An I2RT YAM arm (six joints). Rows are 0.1 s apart.
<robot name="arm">
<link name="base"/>
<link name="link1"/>
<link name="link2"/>
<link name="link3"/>
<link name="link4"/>
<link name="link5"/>
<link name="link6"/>
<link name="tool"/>
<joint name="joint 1" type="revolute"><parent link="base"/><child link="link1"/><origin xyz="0 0 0.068"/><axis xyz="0 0 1"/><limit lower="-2.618" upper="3.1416"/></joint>
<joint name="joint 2" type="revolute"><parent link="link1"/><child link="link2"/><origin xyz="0.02 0.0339 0.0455"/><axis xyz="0 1 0"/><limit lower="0" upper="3.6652"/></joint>
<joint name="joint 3" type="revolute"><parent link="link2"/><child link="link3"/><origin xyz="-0.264 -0.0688 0"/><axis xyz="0 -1 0"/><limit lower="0" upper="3.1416"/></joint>
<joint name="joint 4" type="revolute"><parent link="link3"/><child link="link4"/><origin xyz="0.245 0.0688 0.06"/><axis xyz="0 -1 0"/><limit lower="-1.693" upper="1.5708"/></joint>
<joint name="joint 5" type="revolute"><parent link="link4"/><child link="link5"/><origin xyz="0.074 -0.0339 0.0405"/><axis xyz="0 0 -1"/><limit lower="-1.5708" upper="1.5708"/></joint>
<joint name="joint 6" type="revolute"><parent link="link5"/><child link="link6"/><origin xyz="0.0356 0 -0.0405"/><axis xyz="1 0 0"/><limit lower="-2.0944" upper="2.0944"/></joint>
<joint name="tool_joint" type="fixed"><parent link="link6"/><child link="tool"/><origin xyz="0 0 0" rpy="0 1.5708 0"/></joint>
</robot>
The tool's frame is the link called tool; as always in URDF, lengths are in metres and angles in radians.
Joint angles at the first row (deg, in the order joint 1, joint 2, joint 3, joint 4, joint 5, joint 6):
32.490 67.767 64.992 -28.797 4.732 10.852
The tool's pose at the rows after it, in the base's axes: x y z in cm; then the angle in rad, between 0 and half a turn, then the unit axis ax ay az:
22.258, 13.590, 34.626, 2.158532, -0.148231, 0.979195, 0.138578
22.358, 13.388, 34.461, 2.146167, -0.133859, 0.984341, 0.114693
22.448, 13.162, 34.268, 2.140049, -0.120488, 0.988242, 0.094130
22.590, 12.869, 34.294, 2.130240, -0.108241, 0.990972, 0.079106
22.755, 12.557, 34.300, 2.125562, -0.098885, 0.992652, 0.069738
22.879, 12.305, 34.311, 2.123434, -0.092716, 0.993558, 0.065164
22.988, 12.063, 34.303, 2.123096, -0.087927, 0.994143, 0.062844
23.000, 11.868, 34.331, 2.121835, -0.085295, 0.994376, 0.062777
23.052, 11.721, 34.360, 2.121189, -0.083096, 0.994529, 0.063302
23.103, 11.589, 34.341, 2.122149, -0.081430, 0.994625, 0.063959
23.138, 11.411, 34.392, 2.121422, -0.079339, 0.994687, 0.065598
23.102, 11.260, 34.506, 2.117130, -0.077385, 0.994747, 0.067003
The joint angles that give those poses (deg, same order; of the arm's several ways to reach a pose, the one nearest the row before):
32.491 67.768 64.576 -28.795 7.967 10.852
32.381 67.768 64.249 -28.709 10.808 10.918
32.162 67.768 63.921 -28.796 13.103 11.070
31.660 67.746 63.922 -28.775 14.699 11.115
30.981 67.745 63.920 -28.774 15.441 11.114
30.393 67.723 63.920 -28.775 15.661 11.115
29.801 67.680 63.877 -28.774 15.594 11.114
29.387 67.482 63.788 -28.774 15.398 11.092
29.014 67.418 63.789 -28.752 15.157 11.092
28.666 67.374 63.725 -28.732 14.874 11.093
28.229 67.243 63.725 -28.732 14.480 11.093
27.943 66.981 63.725 -28.687 14.283 11.092

